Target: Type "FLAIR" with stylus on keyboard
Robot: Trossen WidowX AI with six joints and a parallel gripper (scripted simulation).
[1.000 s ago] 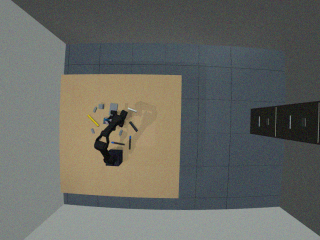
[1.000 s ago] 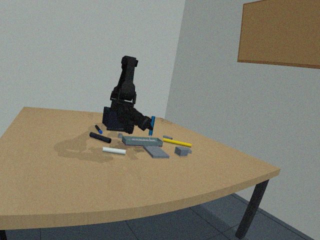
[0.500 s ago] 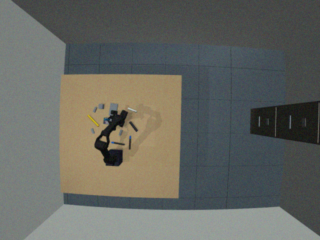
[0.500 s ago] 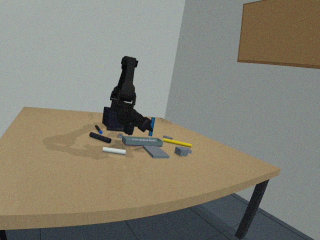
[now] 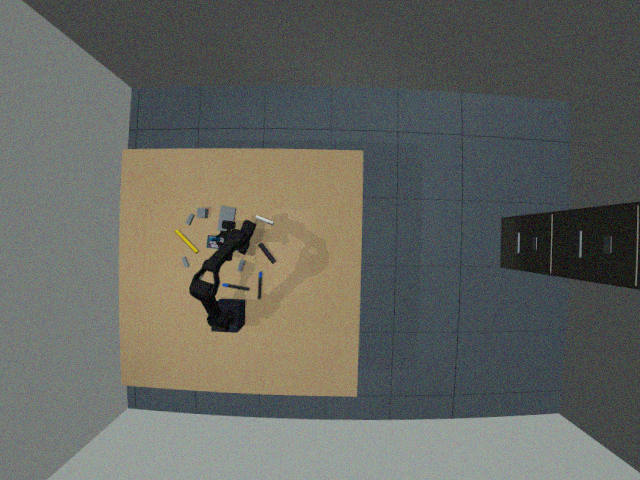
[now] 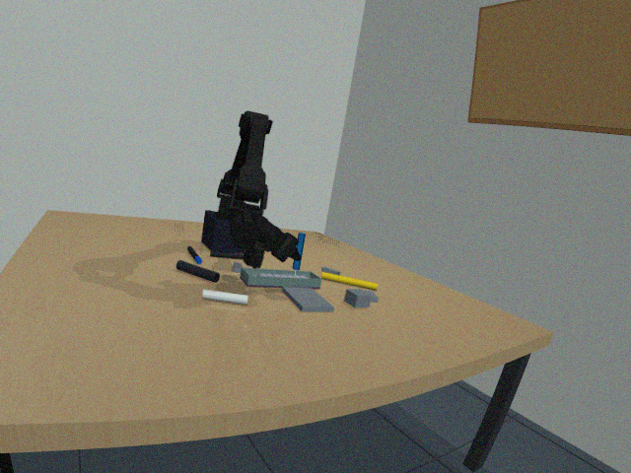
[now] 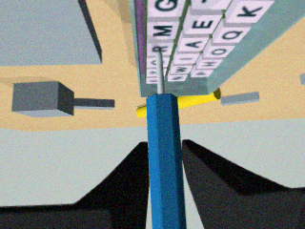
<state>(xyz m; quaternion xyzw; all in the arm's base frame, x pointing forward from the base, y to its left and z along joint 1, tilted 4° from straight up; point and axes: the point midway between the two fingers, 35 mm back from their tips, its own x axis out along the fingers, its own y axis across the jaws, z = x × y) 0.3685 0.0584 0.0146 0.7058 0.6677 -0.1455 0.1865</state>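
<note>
The blue stylus is 2 cm below my gripper tip. From my gripper tip the other things lie so: yellow cylinder 3 cm behind, 19 cm to the left, 6 cm below; then small grey block 13 cm behind, 11 cm to the right, 7 cm below; then grey pad 10 cm ahead, 2 cm to the right, 7 cm below.
</note>
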